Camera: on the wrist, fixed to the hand. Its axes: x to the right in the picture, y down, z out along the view.
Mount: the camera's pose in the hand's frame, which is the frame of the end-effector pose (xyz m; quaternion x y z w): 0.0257 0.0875 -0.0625 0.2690 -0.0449 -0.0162 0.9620
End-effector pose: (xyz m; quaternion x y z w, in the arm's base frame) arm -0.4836 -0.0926 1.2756 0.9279 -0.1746 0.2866 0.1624
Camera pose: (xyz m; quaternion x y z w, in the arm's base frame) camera -0.5299 -0.1510 1.3573 -0.9520 0.0831 -0.2784 0.0966
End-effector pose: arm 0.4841 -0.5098 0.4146 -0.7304 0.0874 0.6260 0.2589
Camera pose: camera 0.5041 -0.6097 0.3716 -0.6063 0.2290 0.6073 0.4596
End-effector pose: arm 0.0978 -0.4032 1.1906 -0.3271 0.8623 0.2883 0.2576
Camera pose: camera 0.0027 -0.4013 1.2469 -0.2464 0.8902 0.0559 0.3792
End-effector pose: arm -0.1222 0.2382 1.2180 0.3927 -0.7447 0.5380 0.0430
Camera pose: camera -0.2175 0.2864 1.1894 -0.4255 0.5672 -0.6995 0.0890
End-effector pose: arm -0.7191 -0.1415 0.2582 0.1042 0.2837 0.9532 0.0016
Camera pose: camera -0.7518 -0.2471 0.2596 0.1389 0.5309 0.8360 0.0017
